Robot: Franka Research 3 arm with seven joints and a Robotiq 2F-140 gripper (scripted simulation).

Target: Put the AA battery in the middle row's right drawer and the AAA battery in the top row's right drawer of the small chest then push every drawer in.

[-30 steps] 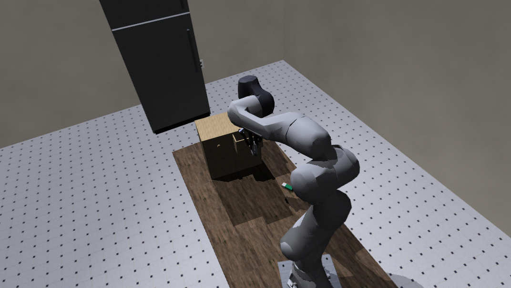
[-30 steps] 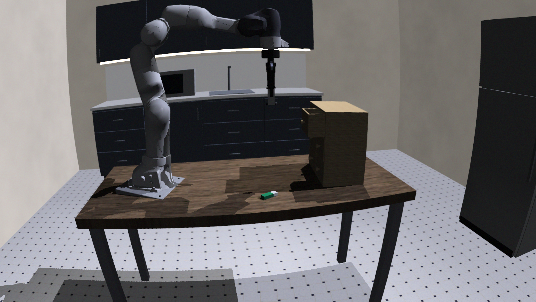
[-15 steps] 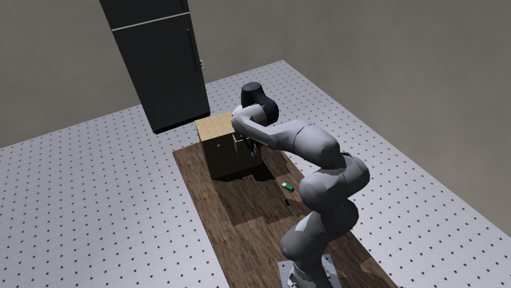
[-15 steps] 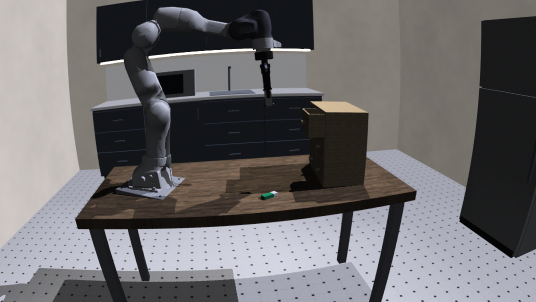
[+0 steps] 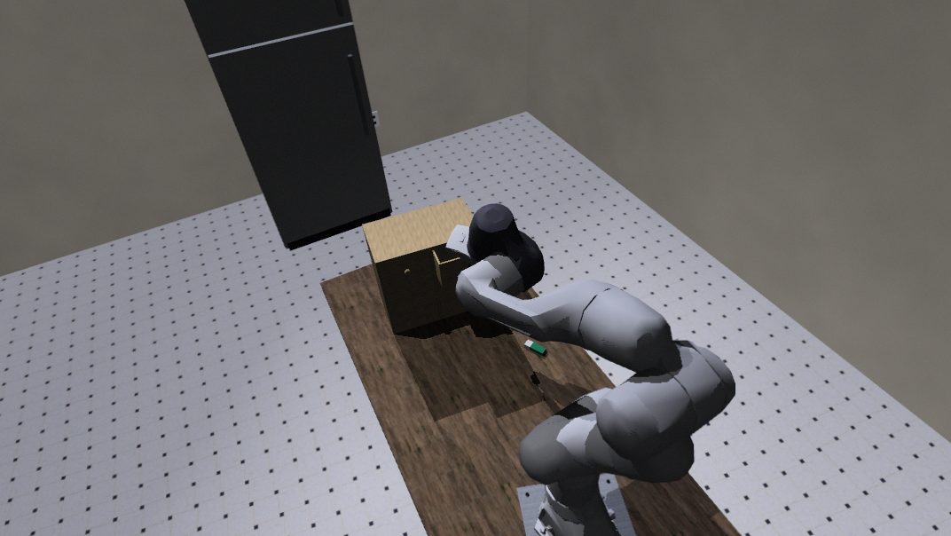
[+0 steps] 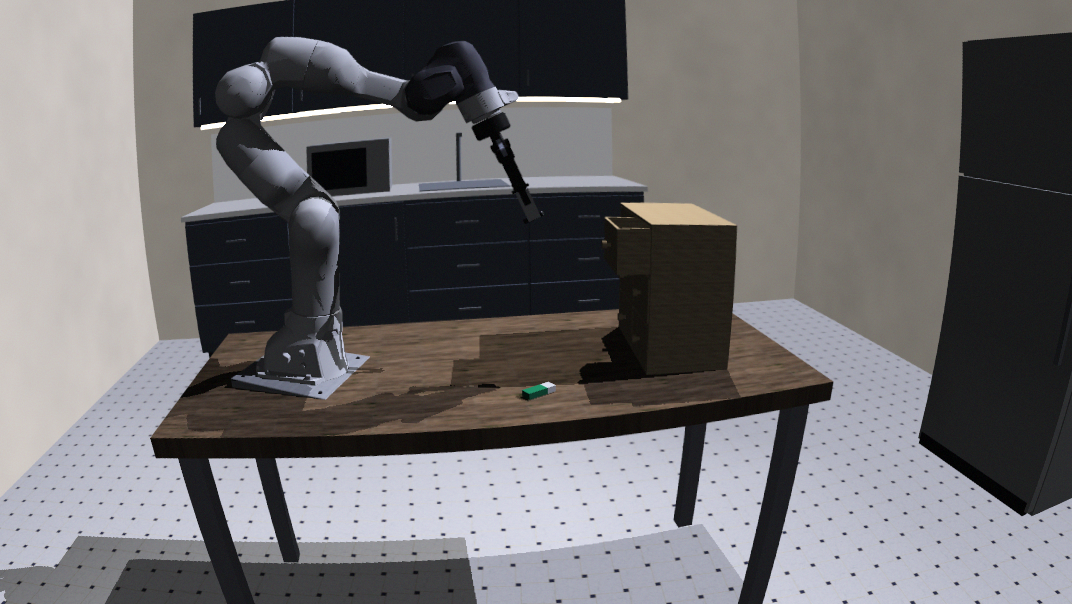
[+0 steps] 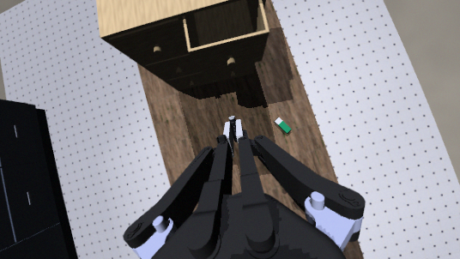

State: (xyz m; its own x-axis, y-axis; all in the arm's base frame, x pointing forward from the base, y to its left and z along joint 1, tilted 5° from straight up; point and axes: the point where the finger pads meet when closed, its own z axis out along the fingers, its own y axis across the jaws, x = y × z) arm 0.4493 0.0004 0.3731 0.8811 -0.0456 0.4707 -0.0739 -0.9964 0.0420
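The dark battery is 10 mm ahead of my hand and 30 mm below it. Round my hand: blue battery: 360 mm ahead, 30 mm to the right, 230 mm below.
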